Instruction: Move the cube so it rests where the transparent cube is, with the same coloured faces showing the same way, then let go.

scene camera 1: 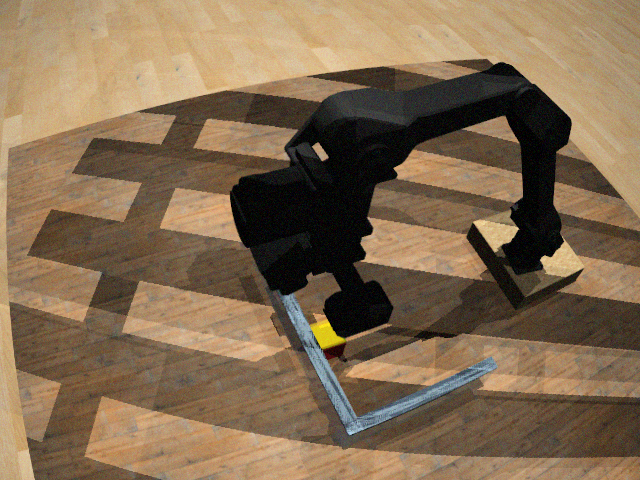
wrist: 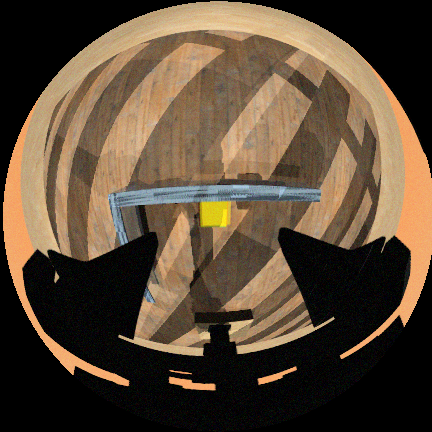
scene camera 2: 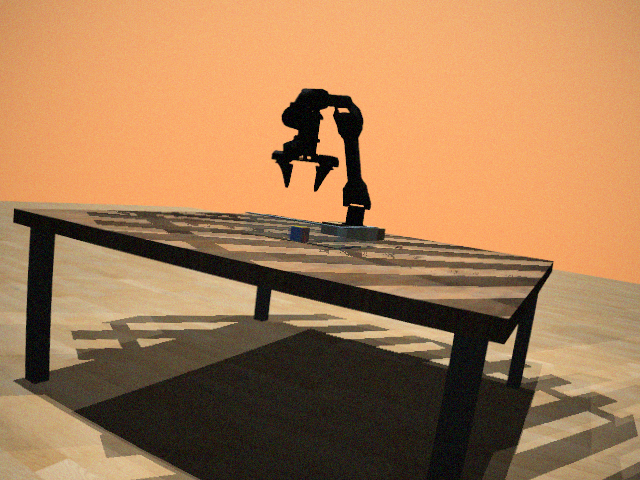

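Pixels of known places: gripper, between the fingertips: (scene camera 1: 320,298) (wrist: 218,236) (scene camera 2: 300,189); arm's base, origin of its link: (scene camera 1: 522,257) (wrist: 218,328) (scene camera 2: 354,225).
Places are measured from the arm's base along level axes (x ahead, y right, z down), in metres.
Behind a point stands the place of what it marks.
The cube (scene camera 1: 328,334) {x 0.370, y -0.065, z 0.002 m} (scene camera 2: 298,234) (wrist: 213,214) {x 0.369, y -0.065, z 0.002 m} rests on the table, yellow face up. A dark red side shows in scene camera 1, blue and red sides in scene camera 2. My gripper (scene camera 2: 301,189) {x 0.393, y -0.068, z -0.101 m} (wrist: 218,236) {x 0.393, y -0.068, z -0.101 m} is open and empty, its fingers pointing down, well above the cube. In the wrist view the cube lies between the fingers' directions, slightly beyond the tips. In scene camera 1 the near finger's dark block overlaps the cube's edge, and the fingertips are hidden. I cannot make out the transparent cube in any view.
An L-shaped blue-grey bar (scene camera 1: 331,383) {x 0.391, y -0.148, z -0.019 m} (wrist: 165,194) {x 0.395, y -0.129, z -0.019 m} runs close along one side of the cube; its height is unclear. The arm stands on a base block (scene camera 1: 493,233) {x 0.034, y 0.060, z 0.000 m} (scene camera 2: 361,233). The wooden table (scene camera 1: 170,361) {x 0.596, y -0.050, z 0.042 m} (scene camera 2: 289,281) {x 0.796, y -0.402, z 0.059 m} carries striped shadows.
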